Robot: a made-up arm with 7 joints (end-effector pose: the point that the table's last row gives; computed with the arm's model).
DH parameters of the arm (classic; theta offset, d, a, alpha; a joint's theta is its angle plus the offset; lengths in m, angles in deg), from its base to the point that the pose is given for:
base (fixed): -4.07 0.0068 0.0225 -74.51
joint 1: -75.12 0.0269 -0.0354 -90
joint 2: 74 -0.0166 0.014 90
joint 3: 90 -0.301 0.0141 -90
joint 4: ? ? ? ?
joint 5: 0 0.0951 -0.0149 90
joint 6: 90 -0.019 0.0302 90
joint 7: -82.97 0.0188 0.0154 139
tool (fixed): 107.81 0.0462 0 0
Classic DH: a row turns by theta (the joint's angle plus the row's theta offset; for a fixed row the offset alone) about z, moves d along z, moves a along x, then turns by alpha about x.
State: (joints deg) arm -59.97 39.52 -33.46 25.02 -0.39 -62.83 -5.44
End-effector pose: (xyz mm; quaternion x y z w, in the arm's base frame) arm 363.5 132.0 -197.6 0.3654 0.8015 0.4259 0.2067
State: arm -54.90 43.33 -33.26 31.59 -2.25 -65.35 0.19
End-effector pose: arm 339.8 169.6 -221.9 0.3178 0.8499 0.3965 0.1397
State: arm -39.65 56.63 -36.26 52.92 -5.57 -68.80 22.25
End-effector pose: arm 236.1 287.8 -259.8 -0.0773 -0.9250 -0.3639 0.0770
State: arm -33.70 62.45 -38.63 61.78 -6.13 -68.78 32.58
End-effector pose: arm 186.7 333.2 -253.9 0.0480 -0.9101 -0.3845 0.1466
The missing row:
joint 4: -90 0.023 0.0021 -90
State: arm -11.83 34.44 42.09 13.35 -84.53 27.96 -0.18
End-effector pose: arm 95.4 232.4 -231.6 -0.1028 -0.7845 0.5661 0.2314
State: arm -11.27 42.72 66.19 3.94 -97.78 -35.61 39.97
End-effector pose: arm 56.5 291.2 -129.6 -0.2024 0.5819 -0.6620 0.4269
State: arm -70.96 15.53 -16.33 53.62 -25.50 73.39 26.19
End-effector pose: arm 376.9 -11.3 -198.6 0.1437 -0.5689 -0.0703 0.8067
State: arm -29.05 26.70 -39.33 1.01 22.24 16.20 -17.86
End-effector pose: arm 188.5 99.3 -328.9 -0.2866 -0.7022 -0.5030 0.4144
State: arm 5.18 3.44 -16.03 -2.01 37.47 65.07 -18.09
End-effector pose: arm -22.7 27.1 -355.1 -0.0068 -0.4666 -0.1678 0.8684
